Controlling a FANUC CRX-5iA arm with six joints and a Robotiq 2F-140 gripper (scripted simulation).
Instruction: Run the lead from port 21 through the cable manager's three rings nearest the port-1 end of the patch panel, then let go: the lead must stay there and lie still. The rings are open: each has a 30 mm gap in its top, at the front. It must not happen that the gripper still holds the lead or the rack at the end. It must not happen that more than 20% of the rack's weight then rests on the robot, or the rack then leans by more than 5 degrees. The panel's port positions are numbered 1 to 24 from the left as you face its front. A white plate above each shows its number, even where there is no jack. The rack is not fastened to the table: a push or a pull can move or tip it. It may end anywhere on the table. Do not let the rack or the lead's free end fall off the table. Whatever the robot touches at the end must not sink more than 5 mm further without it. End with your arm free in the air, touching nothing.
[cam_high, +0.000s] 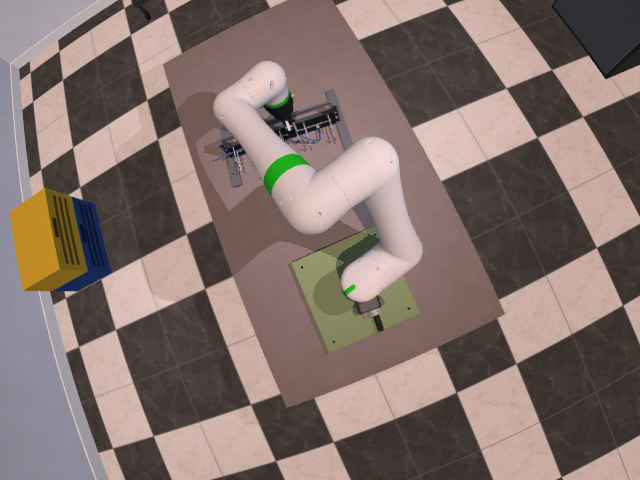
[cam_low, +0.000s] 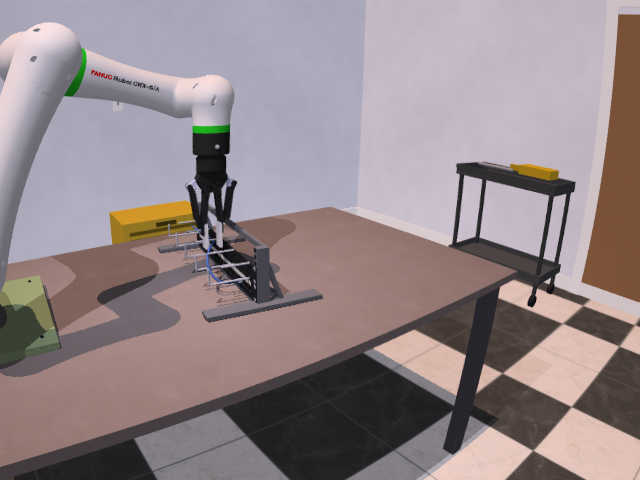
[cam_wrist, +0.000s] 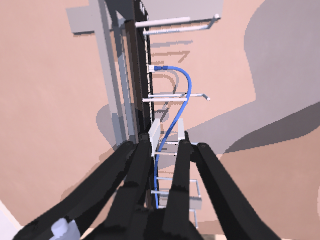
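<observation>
The black patch-panel rack is 6 cm ahead of my hand, 5 cm to the left of it and 6 cm below it.
</observation>
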